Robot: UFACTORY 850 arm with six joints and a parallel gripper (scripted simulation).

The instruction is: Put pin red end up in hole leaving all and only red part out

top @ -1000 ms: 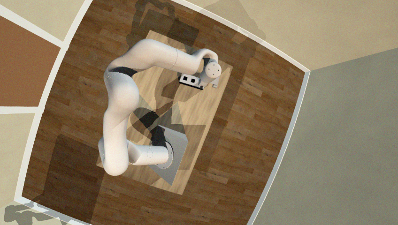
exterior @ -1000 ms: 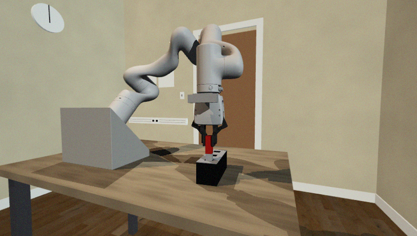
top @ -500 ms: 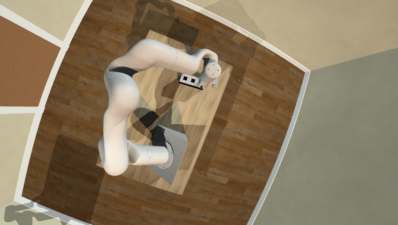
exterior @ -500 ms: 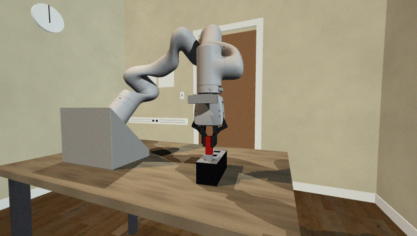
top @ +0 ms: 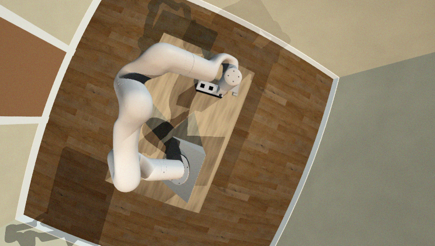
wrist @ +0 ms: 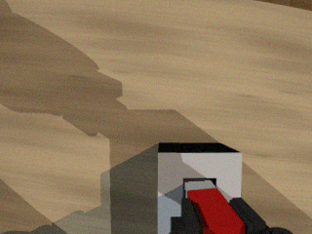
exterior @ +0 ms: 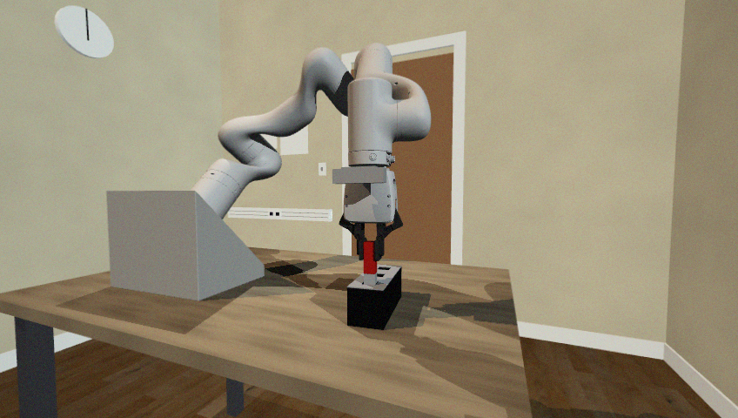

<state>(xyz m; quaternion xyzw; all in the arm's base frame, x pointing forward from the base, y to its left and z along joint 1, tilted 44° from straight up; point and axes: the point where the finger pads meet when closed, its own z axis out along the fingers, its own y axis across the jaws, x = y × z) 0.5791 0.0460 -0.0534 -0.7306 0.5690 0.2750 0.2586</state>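
Now: hand 2 cm above the pin. From my hand the other things lie so: black block: 1 cm behind, 6 cm to the left, 10 cm below.
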